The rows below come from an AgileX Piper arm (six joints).
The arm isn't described. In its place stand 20 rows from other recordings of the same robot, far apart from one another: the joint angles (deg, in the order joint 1, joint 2, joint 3, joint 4, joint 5, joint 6), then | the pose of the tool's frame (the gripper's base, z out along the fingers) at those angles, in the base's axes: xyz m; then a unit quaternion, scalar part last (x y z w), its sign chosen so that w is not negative.
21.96 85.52 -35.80 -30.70 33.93 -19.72 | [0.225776 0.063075 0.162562 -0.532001 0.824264 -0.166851 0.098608]
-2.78 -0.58 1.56 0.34 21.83 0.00 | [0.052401 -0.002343 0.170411 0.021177 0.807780 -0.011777 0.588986]
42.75 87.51 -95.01 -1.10 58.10 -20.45 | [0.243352 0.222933 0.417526 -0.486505 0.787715 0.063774 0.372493]
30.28 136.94 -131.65 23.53 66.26 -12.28 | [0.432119 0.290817 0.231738 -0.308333 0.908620 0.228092 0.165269]
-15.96 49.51 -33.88 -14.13 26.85 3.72 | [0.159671 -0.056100 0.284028 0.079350 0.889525 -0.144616 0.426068]
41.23 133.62 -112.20 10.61 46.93 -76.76 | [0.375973 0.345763 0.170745 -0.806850 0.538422 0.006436 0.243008]
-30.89 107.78 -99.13 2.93 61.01 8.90 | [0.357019 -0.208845 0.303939 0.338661 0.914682 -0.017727 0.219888]
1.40 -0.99 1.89 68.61 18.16 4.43 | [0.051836 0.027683 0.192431 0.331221 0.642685 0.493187 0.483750]
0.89 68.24 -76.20 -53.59 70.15 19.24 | [0.213158 -0.065582 0.434657 0.109780 0.849660 -0.399005 0.326835]
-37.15 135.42 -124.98 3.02 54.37 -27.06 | [0.421384 -0.314380 0.213253 0.094084 0.960616 -0.117439 0.233608]
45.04 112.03 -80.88 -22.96 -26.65 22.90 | [0.318059 0.341037 0.277392 -0.317599 0.640896 0.336230 0.612645]
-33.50 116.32 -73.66 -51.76 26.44 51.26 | [0.333445 -0.258866 0.153552 0.341831 0.875095 -0.242543 0.241938]
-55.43 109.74 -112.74 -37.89 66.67 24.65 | [0.197103 -0.376479 0.372126 0.552718 0.725098 -0.377989 0.160810]
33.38 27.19 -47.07 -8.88 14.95 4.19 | [0.063959 0.037801 0.427758 -0.193374 0.612382 0.179429 0.745251]
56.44 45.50 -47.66 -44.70 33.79 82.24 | [0.115452 0.109636 0.378269 0.021836 0.802416 0.332468 0.495092]
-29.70 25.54 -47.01 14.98 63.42 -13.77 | [0.052119 -0.005511 0.358800 0.123054 0.878543 -0.042871 0.459545]
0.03 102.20 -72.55 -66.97 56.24 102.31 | [0.368137 -0.069432 0.258254 0.478481 0.731271 -0.250376 0.416666]
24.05 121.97 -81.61 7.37 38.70 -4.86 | [0.384904 0.179765 0.127806 -0.203990 0.968021 0.069155 0.128609]
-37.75 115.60 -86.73 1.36 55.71 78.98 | [0.326463 -0.250518 0.190132 0.850857 0.517392 0.041666 0.081305]
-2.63 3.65 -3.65 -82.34 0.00 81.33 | [0.059104 -0.002715 0.231181 0.009551 0.675546 -0.023415 0.736884]
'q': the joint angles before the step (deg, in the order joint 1, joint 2, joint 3, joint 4, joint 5, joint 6). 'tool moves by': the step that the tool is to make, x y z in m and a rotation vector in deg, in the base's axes. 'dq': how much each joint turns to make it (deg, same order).
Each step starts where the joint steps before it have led.
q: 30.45 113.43 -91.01 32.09 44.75 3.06
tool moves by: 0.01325 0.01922 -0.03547 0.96 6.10 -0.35
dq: 0.71 7.42 -4.31 3.42 1.51 0.94
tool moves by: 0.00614 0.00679 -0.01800 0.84 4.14 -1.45
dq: 0.00 3.58 -2.07 2.06 1.10 1.66
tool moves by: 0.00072 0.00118 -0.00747 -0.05 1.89 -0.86
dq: 0.00 1.04 -0.19 0.43 0.36 1.13
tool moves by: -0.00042 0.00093 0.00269 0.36 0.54 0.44
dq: 0.00 0.00 -0.59 0.34 1.07 0.05
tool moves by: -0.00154 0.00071 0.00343 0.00 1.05 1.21
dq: 0.00 0.00 -0.85 0.02 2.19 0.06
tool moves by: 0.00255 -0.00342 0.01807 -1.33 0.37 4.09
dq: -0.68 0.00 -4.55 -2.47 6.95 0.00
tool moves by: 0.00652 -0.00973 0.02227 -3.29 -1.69 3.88
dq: -1.11 0.01 -5.82 -4.80 7.17 0.01
